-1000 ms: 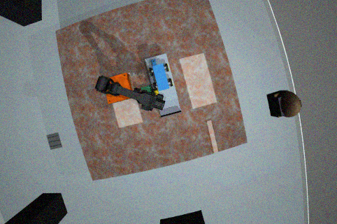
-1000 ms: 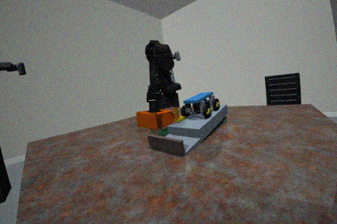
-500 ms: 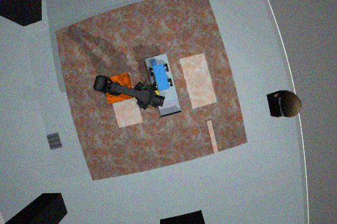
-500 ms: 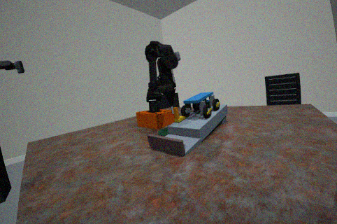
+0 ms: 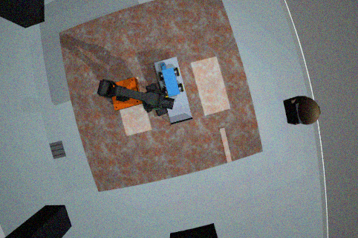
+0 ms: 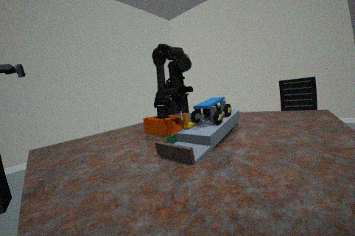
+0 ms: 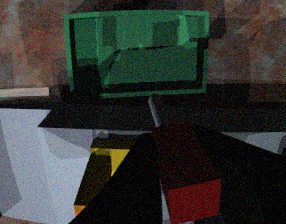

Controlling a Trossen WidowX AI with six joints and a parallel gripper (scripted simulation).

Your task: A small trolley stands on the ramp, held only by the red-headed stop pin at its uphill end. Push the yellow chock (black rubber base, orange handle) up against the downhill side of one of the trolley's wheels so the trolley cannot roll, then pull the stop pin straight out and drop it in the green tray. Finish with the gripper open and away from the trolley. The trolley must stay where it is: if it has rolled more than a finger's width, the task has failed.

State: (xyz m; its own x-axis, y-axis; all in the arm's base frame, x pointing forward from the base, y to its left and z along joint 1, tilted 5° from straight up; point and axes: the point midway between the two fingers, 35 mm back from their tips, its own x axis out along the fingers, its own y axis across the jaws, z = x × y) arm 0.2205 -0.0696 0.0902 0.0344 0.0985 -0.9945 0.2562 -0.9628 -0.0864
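Right now the green tray is 14 cm below my gripper tip and 2 cm behind it. Also, from my gripper tip: yellow chock 5 cm below, 5 cm ahead, 1 cm to the right; stop pin right at my gripper tip; blue-topped trolley 10 cm to the left, 10 cm ahead, 2 cm below.
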